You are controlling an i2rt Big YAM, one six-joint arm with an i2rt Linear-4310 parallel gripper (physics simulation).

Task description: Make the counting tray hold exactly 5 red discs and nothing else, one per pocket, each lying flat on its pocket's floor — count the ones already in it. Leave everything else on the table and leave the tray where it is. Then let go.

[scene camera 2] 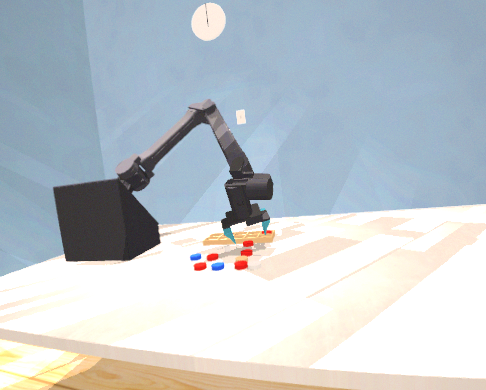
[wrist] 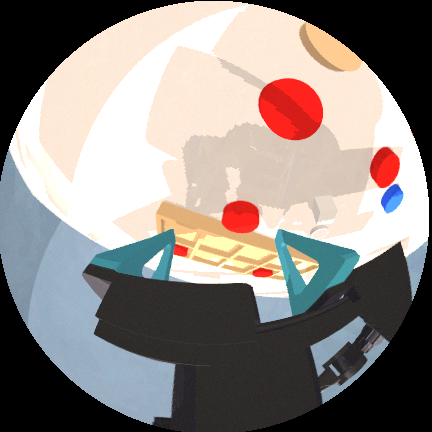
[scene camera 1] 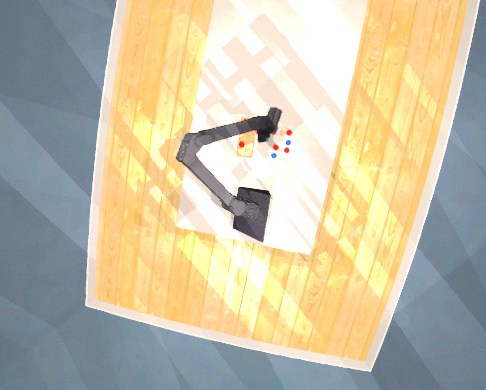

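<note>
The tan counting tray (scene camera 1: pixel 247 151) (scene camera 2: pixel 220 242) (wrist: pixel 200 219) has two rows of pockets. One red disc (scene camera 1: pixel 241 144) (wrist: pixel 262 273) is in a pocket, and another red disc (scene camera 2: pixel 267 232) (wrist: pixel 180 250) is in an end pocket. My gripper (scene camera 2: pixel 250 238) (wrist: pixel 226 235) is open and empty, low beside the tray's long side. A loose red disc (scene camera 2: pixel 248 243) (wrist: pixel 240 216) lies by that side, near the fingers; its exact gap to them is unclear. Other loose red discs include one nearer the wrist camera (scene camera 2: pixel 246 253) (wrist: pixel 291 108), and three more (scene camera 2: pixel 212 257) (scene camera 2: pixel 200 266) (scene camera 2: pixel 241 265).
Two blue discs (scene camera 1: pixel 288 142) (scene camera 1: pixel 273 155) lie among the loose red ones. A tan disc (scene camera 2: pixel 241 259) (wrist: pixel 334 47) lies beyond the nearer red disc. A small white block (wrist: pixel 325 208) and a pale round piece (wrist: pixel 319 231) are right of the fingers in the wrist view.
</note>
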